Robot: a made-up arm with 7 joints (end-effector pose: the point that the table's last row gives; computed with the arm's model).
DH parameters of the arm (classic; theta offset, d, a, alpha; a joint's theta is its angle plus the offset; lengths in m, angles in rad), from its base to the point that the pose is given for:
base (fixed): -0.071 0 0 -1.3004
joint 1: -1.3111 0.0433 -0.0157 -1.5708
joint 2: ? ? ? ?
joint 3: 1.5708 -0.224 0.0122 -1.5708
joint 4: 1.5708 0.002 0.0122 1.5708
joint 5: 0 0.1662 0 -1.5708
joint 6: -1.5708 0 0.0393 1.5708
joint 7: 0 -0.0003 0 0
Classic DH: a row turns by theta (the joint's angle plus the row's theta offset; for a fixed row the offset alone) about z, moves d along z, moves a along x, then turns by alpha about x.
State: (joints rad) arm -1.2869 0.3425 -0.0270 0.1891 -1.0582 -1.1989 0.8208
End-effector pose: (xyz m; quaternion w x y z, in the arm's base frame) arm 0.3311 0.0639 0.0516 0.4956 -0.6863 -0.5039 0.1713
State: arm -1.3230 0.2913 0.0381 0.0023 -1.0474 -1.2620 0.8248
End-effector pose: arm 0.3002 0.0590 0.0758 0.3875 -0.7448 -0.5324 0.1077
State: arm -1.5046 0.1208 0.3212 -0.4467 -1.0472 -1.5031 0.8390
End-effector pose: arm 0.2151 0.0743 0.1062 0.0280 0.8392 0.5429 0.0141
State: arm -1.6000 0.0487 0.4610 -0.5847 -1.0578 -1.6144 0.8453
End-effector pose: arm 0.1919 0.0814 0.1023 0.2036 0.8345 0.5109 0.0345
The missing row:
joint 2: 1.2915 -0.0006 -0.01 1.5708
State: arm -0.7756 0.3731 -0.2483 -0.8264 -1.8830 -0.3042 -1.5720
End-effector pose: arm 0.1909 0.0220 -0.0004 0.0156 0.2833 0.6183 0.7329
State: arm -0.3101 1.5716 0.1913 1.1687 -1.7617 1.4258 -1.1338
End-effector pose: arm 0.1166 0.4213 -0.0140 0.7641 -0.6115 0.1333 -0.1565
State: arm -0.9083 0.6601 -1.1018 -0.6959 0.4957 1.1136 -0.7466
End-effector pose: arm 0.1967 -0.0234 -0.1054 0.6446 0.5905 0.0995 -0.4752
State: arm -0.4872 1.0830 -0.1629 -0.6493 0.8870 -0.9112 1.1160
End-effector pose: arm 0.1823 0.0959 -0.0495 0.4310 0.2367 -0.8517 -0.1810
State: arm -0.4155 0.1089 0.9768 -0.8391 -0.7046 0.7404 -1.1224
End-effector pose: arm 0.1388 0.1807 -0.0724 0.8814 -0.0251 -0.2847 -0.3762
